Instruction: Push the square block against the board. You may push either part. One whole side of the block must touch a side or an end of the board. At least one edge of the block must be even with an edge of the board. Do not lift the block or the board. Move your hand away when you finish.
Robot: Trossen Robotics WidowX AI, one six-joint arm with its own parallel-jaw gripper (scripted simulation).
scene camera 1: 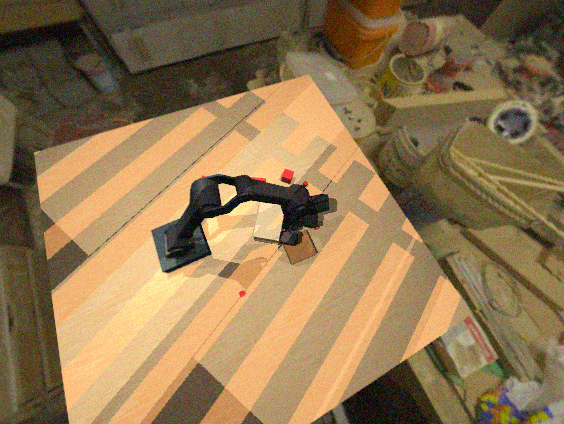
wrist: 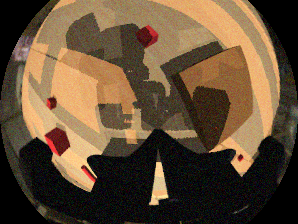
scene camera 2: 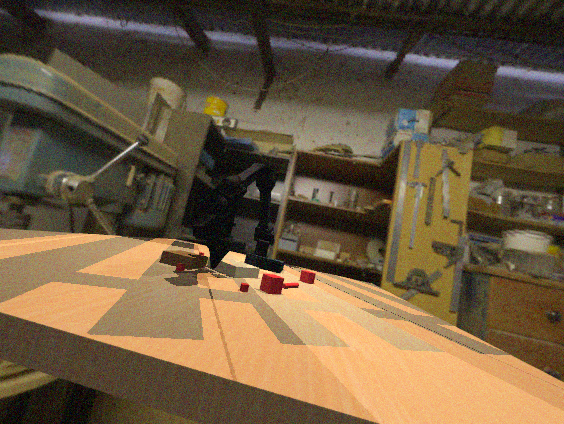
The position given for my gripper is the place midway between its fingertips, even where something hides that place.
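With nothing in it, my gripper [scene camera 2: 212, 268] is shut, and I can also see it in the wrist view [wrist: 157, 132]. There is a pale board [scene camera 1: 269, 220], which the wrist view [wrist: 112, 149] shows too. A brown square block [wrist: 216, 90] is here as well.
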